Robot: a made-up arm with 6 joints.
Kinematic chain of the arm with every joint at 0, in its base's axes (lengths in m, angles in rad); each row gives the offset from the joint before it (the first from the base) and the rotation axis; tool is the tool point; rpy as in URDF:
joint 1: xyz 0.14 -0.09 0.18 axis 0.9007 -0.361 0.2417
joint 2: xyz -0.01 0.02 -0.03 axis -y
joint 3: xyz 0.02 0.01 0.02 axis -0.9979 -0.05 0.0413
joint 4: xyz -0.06 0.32 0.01 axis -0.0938 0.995 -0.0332
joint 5: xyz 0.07 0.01 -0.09 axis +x
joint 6: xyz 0 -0.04 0.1 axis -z
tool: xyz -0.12 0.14 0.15 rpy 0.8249 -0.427 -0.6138
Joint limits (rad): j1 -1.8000..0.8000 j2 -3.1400..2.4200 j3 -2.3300..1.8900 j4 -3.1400..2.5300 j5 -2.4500..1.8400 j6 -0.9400..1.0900
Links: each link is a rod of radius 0.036 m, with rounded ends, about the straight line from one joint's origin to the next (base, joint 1, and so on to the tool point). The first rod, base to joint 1, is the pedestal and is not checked.
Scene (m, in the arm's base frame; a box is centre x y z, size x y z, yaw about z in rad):
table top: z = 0
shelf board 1: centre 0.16 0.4 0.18 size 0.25 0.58 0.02 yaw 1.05
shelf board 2: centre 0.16 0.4 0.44 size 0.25 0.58 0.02 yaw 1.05
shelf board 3: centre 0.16 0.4 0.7 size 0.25 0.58 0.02 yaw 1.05
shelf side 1: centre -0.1 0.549 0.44 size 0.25 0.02 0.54 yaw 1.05
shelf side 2: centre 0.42 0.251 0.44 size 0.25 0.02 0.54 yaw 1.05
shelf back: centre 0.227 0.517 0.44 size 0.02 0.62 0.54 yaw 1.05
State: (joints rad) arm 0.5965 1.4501 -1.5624 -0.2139 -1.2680 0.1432
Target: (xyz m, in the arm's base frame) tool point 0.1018 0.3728 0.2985
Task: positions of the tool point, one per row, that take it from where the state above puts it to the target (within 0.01 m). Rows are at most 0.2 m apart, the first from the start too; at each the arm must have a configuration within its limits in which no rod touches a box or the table.
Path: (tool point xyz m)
1: -0.4971 0.0292 0.2149
2: -0.4637 0.0878 0.2841
3: -0.4112 0.1317 0.3502
4: -0.3424 0.1602 0.4079
5: -0.2722 0.2778 0.3425
6: -0.1593 0.3588 0.3019
7: -0.0264 0.3913 0.2889
8: 0.1018 0.3728 0.2985

